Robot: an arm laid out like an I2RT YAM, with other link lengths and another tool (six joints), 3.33 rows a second.
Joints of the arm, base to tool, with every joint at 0 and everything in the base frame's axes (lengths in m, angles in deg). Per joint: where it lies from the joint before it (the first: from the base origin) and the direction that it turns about. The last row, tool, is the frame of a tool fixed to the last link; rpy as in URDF.
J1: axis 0 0 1 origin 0.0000 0.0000 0.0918
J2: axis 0 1 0 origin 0.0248 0.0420 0.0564
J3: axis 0 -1 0 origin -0.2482 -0.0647 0.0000
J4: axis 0 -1 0 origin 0.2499 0.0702 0.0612
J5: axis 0 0 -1 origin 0.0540 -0.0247 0.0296
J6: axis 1 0 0 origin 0.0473 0.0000 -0.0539
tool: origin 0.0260 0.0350 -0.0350 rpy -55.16 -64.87 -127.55
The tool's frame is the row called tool.
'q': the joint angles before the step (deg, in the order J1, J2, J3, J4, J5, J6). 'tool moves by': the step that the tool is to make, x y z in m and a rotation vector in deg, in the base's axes. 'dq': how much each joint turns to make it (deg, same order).
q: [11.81 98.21 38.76 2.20 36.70 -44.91]
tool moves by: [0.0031 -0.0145 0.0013 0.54 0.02 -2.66]
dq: [-3.67 -0.24 0.24 0.01 -1.00 -0.69]
